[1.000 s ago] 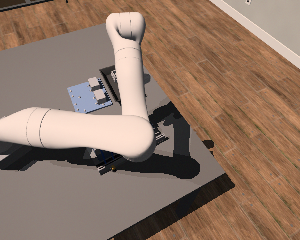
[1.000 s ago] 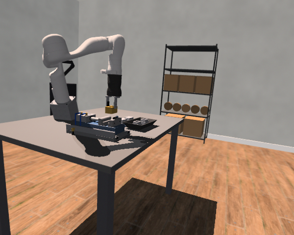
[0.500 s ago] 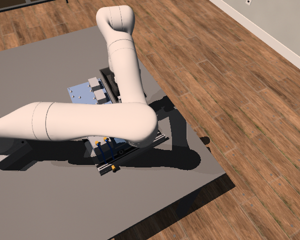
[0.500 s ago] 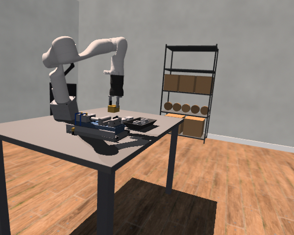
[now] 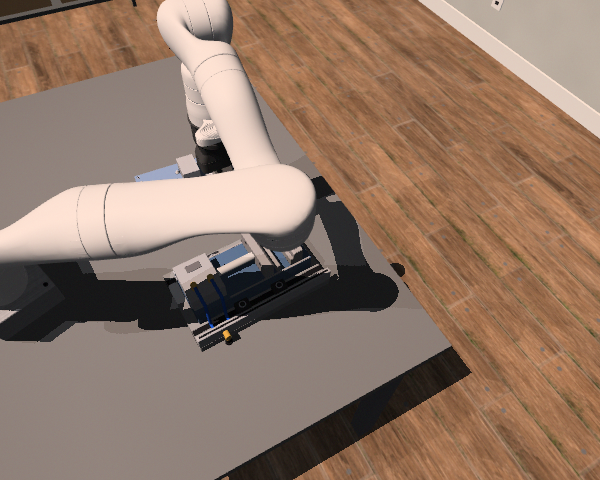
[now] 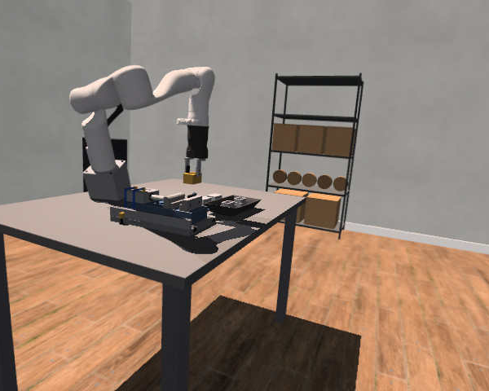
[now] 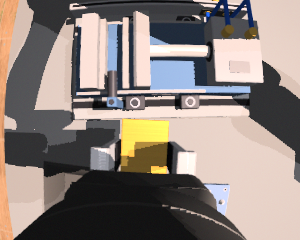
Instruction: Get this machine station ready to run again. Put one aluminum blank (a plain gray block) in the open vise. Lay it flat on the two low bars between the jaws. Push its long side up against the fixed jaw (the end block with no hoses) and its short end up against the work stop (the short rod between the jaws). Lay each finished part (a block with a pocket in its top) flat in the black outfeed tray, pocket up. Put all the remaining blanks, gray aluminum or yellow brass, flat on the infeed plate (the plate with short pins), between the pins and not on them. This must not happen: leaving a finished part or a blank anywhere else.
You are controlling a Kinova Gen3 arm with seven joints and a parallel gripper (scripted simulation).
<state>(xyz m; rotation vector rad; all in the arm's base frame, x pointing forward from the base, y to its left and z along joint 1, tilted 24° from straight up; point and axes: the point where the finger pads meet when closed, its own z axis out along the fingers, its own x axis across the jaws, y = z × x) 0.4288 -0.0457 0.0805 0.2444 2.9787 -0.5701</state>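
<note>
My hand is 4 cm past the infeed plate, 18 cm to the right of it and 16 cm above it. The rest, counted from my hand: yellow brass blank: 3 cm below; vise: 4 cm behind, 12 cm to the right, 13 cm below; fixed jaw: 6 cm ahead, 13 cm to the right, 9 cm below.
</note>
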